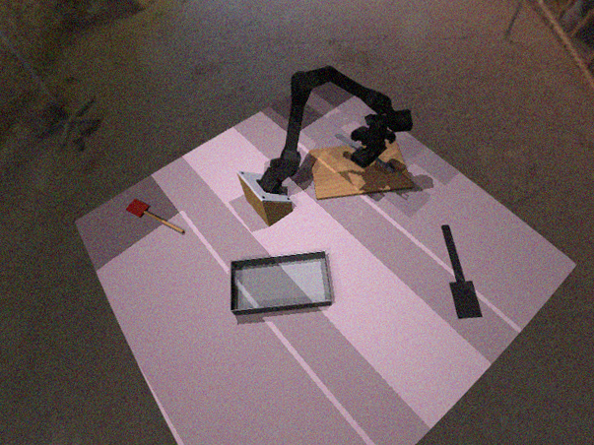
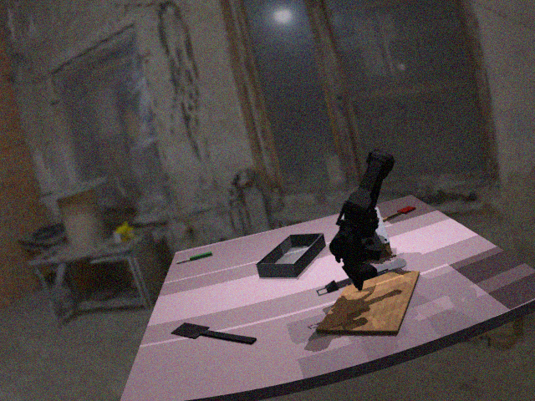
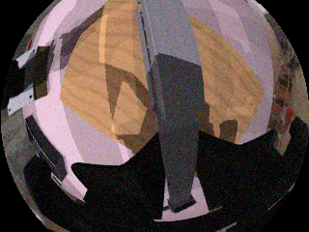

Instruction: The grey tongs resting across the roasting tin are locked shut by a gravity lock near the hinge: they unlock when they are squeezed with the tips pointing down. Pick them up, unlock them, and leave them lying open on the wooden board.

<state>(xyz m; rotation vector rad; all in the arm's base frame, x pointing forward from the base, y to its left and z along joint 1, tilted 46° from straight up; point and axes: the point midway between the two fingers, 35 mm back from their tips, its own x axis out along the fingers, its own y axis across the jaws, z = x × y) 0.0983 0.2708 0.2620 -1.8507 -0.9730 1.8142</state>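
My gripper tip is 40 mm past the wooden board, 10 mm to the left of it and 60 mm above it. Round my gripper tip: black spatula 490 mm ahead, 20 mm to the right, 60 mm below; then roasting tin 190 mm ahead, 510 mm to the right, 40 mm below; then red spatula 330 mm behind, 780 mm to the right, 60 mm below.
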